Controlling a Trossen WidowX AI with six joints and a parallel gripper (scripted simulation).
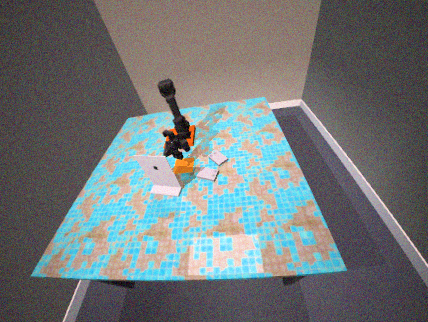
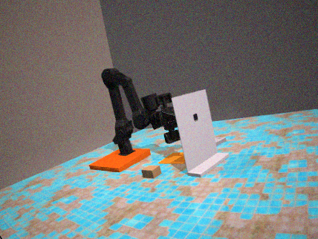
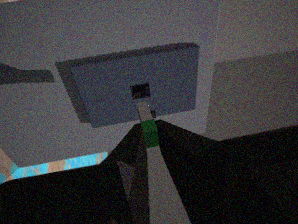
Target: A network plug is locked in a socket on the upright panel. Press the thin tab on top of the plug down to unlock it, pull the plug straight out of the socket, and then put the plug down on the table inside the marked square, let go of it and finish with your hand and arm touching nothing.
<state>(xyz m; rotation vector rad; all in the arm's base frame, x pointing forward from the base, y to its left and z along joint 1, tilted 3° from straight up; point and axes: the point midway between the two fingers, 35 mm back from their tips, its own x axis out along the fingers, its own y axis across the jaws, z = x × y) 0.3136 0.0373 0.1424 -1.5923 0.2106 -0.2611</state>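
Right now the orange marked square is 80 mm behind my gripper tip, 30 mm to the left of it and 160 mm below it. From my gripper tip the other things lie so: thin pale tab (10 mm ahead); white panel (80 mm ahead, 10 mm to the right, 60 mm below); green plug (10 mm ahead).
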